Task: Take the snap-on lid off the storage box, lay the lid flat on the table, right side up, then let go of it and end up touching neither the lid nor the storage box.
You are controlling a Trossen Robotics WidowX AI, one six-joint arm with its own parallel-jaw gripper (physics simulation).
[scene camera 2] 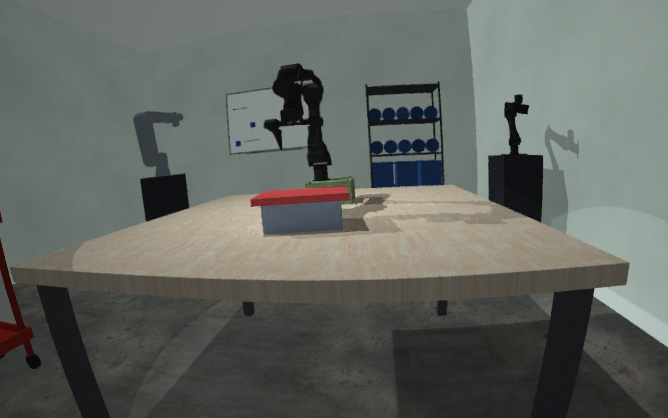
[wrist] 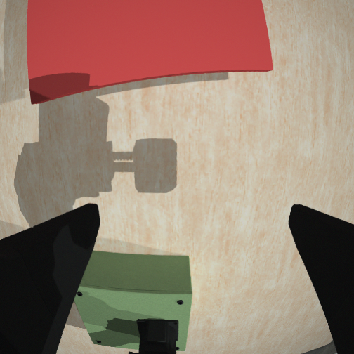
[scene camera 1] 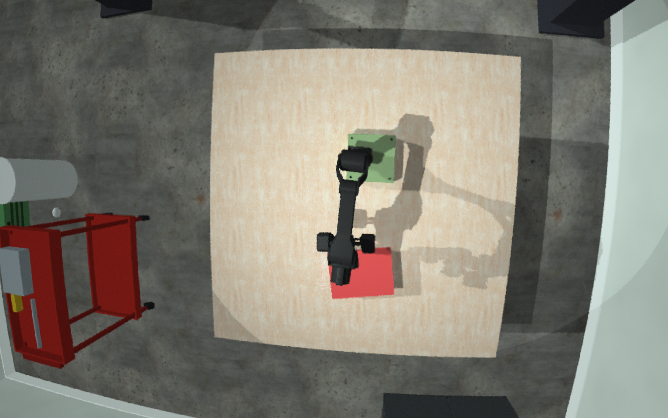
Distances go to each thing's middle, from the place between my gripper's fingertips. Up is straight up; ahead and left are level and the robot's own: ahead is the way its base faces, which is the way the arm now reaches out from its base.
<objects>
My gripper is now 160 mm short of the red lid (scene camera 1: 374, 277), 50 mm to the right of it and 130 mm above it.
</objects>
